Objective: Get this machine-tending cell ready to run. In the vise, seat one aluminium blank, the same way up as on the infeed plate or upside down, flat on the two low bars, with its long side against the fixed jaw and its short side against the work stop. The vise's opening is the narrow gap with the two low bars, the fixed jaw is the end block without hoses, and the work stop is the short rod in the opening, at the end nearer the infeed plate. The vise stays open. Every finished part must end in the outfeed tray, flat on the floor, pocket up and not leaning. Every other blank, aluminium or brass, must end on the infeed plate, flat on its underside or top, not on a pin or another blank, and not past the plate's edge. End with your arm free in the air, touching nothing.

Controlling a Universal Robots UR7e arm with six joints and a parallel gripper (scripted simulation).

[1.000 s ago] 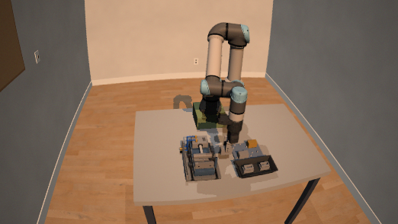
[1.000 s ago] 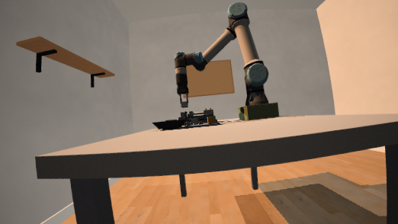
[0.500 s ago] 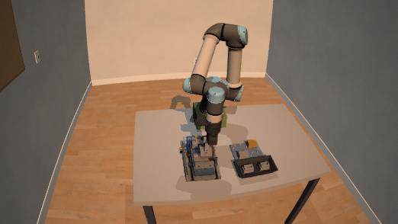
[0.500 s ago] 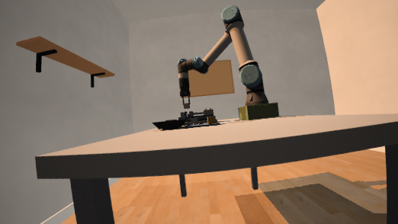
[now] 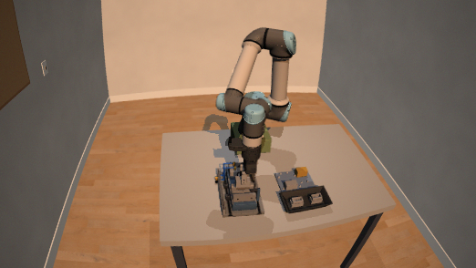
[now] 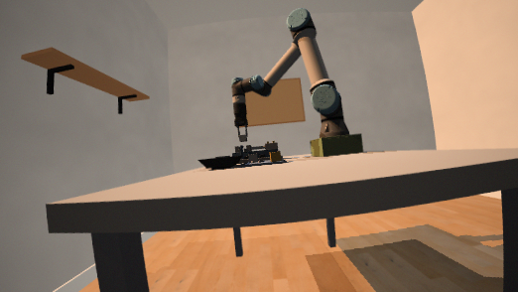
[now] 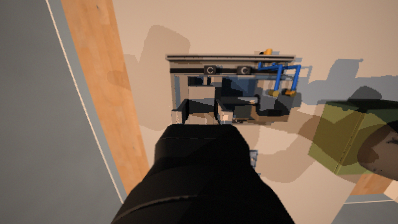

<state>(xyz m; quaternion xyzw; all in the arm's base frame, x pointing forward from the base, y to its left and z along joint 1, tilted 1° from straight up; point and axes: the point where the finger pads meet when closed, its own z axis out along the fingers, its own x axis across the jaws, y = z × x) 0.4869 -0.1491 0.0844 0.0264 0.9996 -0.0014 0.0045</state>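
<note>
Now: hand 130 mm above the vise, 70 mm past it and 10 mm to the right of it. The rest, counted from my hand: brass blank (350 mm to the left, 150 mm behind, 140 mm below).
</note>
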